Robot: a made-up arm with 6 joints.
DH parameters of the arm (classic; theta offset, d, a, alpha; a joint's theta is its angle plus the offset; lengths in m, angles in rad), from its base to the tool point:
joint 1: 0 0.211 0 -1.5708
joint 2: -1.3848 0 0.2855 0
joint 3: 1.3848 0 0.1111 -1.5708
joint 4: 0 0.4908 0 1.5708
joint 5: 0 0 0.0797 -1.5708
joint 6: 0 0.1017 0 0
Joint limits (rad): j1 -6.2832..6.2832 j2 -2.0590..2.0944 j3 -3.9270..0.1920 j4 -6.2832..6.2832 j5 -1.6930..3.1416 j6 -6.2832..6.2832
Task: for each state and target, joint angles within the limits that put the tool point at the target. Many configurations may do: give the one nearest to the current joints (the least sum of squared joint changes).
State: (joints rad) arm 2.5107 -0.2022 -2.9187 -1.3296 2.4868 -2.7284
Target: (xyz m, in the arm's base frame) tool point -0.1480 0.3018 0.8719
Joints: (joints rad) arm 2.3723 0.1751 -2.6522 -1.2504 2.6158 -2.7284
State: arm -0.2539 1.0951 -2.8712 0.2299 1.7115 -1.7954
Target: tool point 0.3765 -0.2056 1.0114
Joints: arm -0.5131 0.3821 -2.9262 0.2347 0.8555 -1.7954
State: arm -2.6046 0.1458 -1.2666 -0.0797 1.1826 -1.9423
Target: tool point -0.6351 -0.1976 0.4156
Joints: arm -2.8307 0.0356 -1.4009 -0.1018 1.1552 -1.9423
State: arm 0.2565 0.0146 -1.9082 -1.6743 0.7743 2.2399
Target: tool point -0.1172 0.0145 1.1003
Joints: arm 0.0307 -0.6037 -2.3641 -1.6574 0.5237 2.2399
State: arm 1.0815 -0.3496 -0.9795 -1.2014 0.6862 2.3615
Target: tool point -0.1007 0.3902 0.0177
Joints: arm 1.7788 -0.2084 -0.3111 -1.2358 0.5172 2.3615
